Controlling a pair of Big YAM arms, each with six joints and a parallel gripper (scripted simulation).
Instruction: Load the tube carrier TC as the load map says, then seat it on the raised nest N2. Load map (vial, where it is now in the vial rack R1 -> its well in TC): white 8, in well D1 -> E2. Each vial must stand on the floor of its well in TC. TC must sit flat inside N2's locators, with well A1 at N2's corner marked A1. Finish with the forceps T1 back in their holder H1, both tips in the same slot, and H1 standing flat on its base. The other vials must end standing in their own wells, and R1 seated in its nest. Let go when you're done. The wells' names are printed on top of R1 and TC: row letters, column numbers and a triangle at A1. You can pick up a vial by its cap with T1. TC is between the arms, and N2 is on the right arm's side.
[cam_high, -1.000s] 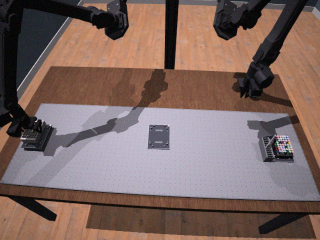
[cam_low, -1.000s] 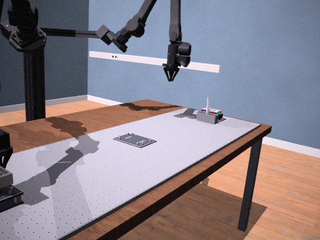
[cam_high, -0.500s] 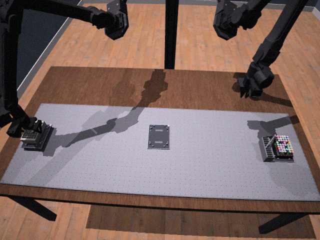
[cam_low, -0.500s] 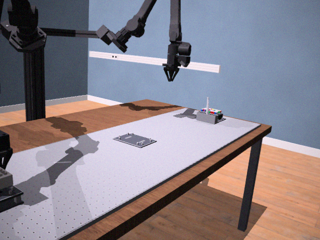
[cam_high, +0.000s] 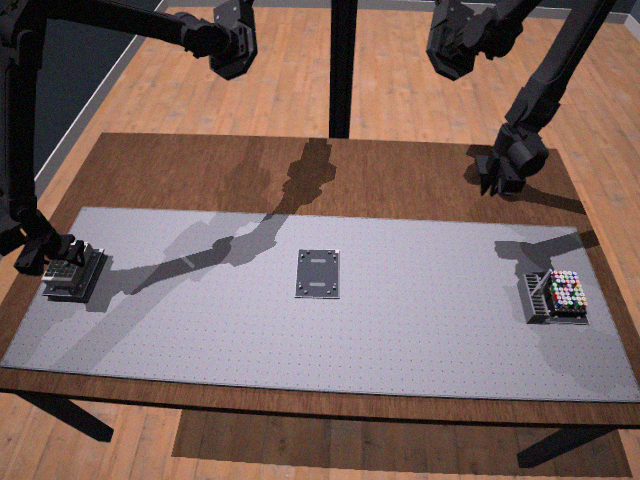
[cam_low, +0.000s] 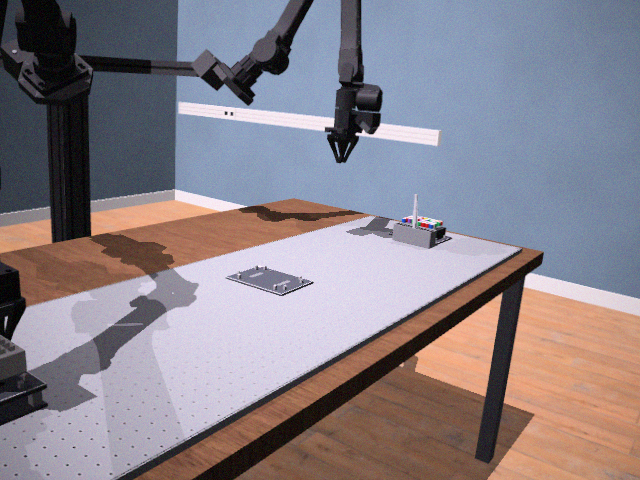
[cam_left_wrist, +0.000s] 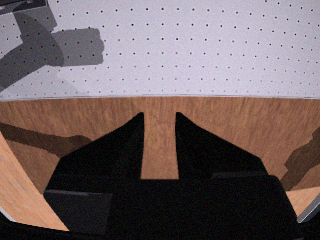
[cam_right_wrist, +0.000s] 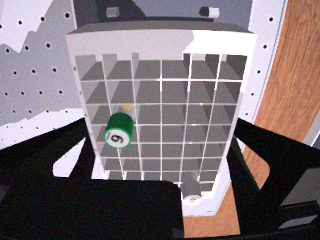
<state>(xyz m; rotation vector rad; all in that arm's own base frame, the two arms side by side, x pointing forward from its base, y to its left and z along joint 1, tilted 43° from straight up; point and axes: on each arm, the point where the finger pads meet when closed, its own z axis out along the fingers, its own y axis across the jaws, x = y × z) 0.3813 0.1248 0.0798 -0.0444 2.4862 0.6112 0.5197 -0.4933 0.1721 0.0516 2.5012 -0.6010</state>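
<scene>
Right now my right hand is right at the tube carrier TC. From my right hand the other things lie so: forceps holder H1: 1270 mm to the left, 90 mm ahead, 60 mm below.
</scene>
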